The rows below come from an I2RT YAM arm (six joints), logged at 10 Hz.
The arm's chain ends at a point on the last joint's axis. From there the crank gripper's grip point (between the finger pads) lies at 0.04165 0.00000 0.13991 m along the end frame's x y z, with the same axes.
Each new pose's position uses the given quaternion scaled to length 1; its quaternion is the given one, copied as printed.
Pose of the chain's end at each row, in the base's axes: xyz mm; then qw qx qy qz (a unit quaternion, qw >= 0):
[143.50 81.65 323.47 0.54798 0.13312 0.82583 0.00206]
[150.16 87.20 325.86 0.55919 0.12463 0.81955 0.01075]
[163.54 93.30 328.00 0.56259 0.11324 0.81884 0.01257]
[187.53 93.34 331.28 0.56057 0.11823 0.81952 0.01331]
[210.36 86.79 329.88 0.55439 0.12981 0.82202 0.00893]
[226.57 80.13 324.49 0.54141 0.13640 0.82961 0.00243]
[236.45 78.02 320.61 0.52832 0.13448 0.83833 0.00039]
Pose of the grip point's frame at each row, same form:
[255.05 70.97 229.91 0.54798 0.13312 0.82583 0.00206]
[264.46 79.17 235.42 0.55919 0.12463 0.81955 0.01075]
[278.63 86.67 238.44 0.56259 0.11324 0.81884 0.01257]
[302.21 86.54 241.21 0.56057 0.11823 0.81952 0.01331]
[323.56 78.01 238.13 0.55439 0.12981 0.82202 0.00893]
[336.67 69.57 229.22 0.54141 0.13640 0.82961 0.00243]
[343.51 67.64 221.91 0.52832 0.13448 0.83833 0.00039]

